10 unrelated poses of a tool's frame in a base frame.
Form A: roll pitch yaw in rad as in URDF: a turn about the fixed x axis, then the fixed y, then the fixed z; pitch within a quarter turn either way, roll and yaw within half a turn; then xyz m.
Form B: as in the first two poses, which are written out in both.
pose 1, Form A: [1.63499 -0.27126 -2.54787 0.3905 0.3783 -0.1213]
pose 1, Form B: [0.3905 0.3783 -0.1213 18.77 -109.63 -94.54]
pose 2, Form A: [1.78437 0.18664 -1.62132 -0.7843 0.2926 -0.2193]
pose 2, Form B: [-0.7843 0.2926 -0.2193 84.41 -76.36 -73.65]
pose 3, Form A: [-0.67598 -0.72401 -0.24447 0.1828 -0.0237 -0.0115]
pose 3, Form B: [0.1828 -0.0237 -0.0115 -41.89 -35.32 -26.94]
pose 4, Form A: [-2.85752 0.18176 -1.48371 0.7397 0.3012 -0.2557]
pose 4, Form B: [0.7397 0.3012 -0.2557 -117.25 110.30 -4.74]
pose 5, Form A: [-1.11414 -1.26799 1.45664 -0.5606 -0.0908 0.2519]
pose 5, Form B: [-0.5606 -0.0908 0.2519 2.13 -83.47 28.06]
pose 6, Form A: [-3.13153 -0.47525 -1.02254 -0.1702 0.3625 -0.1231]
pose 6, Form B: [-0.1702 0.3625 -0.1231 142.75 -79.86 34.95]
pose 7, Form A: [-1.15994 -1.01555 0.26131 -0.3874 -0.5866 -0.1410]
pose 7, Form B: [-0.3874 -0.5866 -0.1410 -52.63 -58.10 -21.08]
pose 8, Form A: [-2.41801 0.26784 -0.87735 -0.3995 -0.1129 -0.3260]
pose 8, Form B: [-0.3995 -0.1129 -0.3260 -120.37 64.14 -5.28]
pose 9, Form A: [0.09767 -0.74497 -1.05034 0.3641 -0.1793 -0.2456]
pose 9, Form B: [0.3641 -0.1793 -0.2456 -17.47 -41.25 -55.15]
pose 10, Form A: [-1.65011 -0.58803 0.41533 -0.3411 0.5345 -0.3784]
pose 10, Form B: [-0.3411 0.5345 -0.3784 -83.30 -43.41 -9.57]
